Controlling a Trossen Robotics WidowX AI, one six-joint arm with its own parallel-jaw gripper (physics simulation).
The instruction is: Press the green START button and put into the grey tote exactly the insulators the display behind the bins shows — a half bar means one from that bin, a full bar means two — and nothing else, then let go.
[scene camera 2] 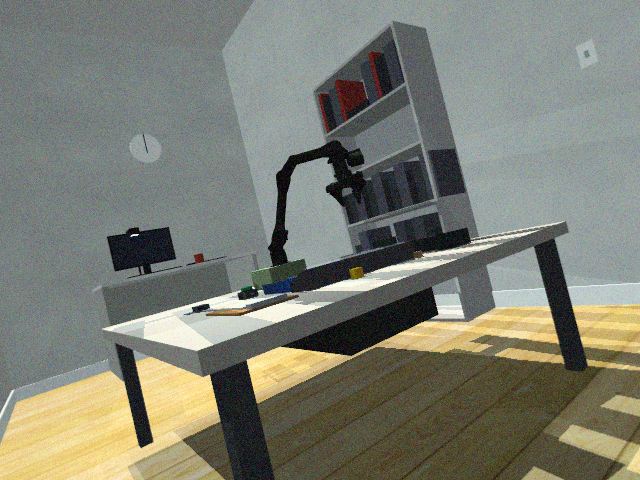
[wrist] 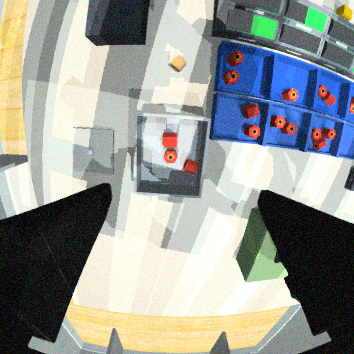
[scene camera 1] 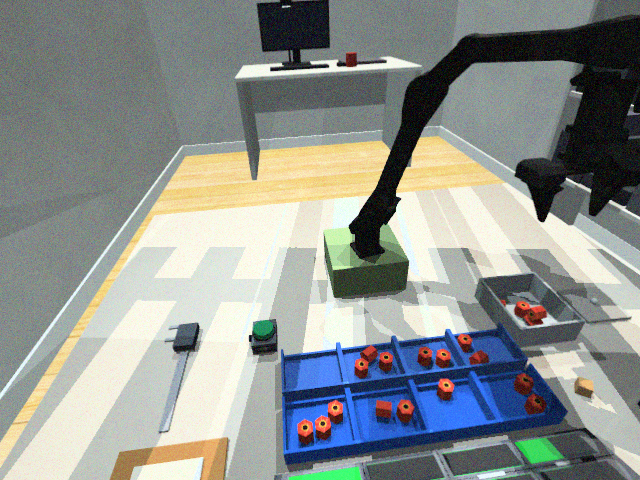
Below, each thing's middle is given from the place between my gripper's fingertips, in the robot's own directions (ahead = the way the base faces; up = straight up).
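Distances from my hand: grey square plate (scene camera 1: 606,310), 180 mm to the left and 250 mm below; dark box (scene camera 2: 455,238), 300 mm ahead, 70 mm to the left and 230 mm below; display (scene camera 2: 309,279), 200 mm ahead, 330 mm to the right and 230 mm below; grey tote (wrist: 152,175), 20 mm behind, 20 mm to the left and 230 mm below. Going by their middles, of the things named here the grey tote is the nearest to my hand and the display the farthest from it.
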